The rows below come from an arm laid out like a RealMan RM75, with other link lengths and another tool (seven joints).
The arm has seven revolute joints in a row. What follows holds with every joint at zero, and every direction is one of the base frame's.
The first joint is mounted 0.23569 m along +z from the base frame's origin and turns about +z.
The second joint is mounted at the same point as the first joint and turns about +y.
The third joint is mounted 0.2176 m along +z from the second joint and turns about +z.
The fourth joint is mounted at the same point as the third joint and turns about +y.
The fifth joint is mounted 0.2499 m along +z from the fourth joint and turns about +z.
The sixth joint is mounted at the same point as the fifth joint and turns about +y.
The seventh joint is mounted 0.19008 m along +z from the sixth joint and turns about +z.
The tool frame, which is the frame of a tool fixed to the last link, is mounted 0.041 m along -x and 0.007 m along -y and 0.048 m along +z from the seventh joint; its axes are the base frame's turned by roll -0.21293, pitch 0 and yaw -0.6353 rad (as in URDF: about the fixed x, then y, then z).
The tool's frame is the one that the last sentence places.
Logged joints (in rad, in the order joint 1, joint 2, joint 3, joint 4, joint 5, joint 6, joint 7), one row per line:
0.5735, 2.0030, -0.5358, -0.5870, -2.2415, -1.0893, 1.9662
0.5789, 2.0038, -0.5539, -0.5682, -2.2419, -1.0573, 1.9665
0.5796, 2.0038, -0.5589, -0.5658, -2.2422, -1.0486, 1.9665
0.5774, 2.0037, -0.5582, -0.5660, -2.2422, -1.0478, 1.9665
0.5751, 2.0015, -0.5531, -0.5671, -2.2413, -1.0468, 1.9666
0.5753, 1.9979, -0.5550, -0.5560, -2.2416, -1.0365, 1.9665
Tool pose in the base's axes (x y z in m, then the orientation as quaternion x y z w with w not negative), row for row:
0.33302, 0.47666, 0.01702, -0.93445, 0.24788, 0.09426, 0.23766
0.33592, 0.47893, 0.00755, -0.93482, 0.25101, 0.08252, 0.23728
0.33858, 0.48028, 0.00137, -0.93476, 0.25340, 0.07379, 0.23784
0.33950, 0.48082, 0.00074, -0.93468, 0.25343, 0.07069, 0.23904
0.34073, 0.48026, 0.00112, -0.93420, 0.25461, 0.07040, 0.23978
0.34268, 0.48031, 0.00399, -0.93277, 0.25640, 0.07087, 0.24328
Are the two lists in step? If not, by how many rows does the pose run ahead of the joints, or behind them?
The pose runs 1 row behind the joints: the pose in row i belongs to the joints in row i - 1.
